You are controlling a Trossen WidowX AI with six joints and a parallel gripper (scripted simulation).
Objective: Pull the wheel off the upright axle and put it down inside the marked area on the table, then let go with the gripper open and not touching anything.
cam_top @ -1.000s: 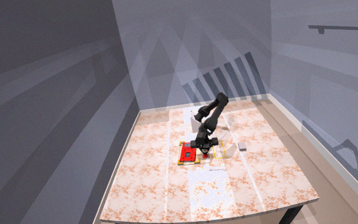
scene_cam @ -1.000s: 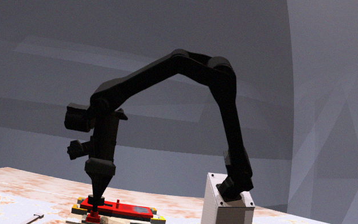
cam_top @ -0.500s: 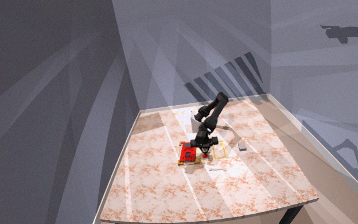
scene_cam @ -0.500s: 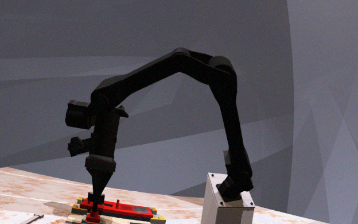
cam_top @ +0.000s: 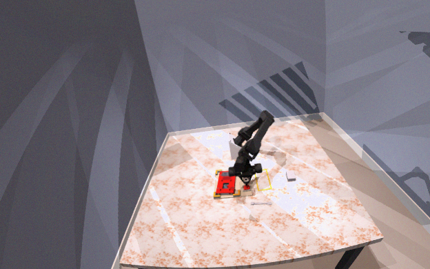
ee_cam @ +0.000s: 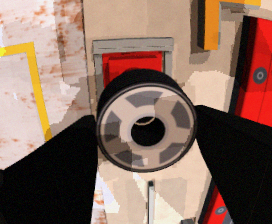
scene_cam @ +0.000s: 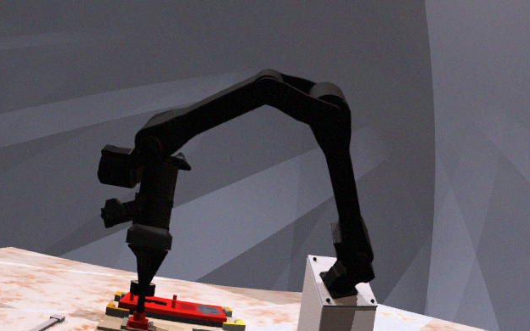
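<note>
Now: the mount 4 cm below my gripper tip. From my gripper tip the other things lie so: thin grey bar 14 cm ahead, 7 cm below, 5 cm to the left; grey block 29 cm to the left, 6 cm below.
</note>
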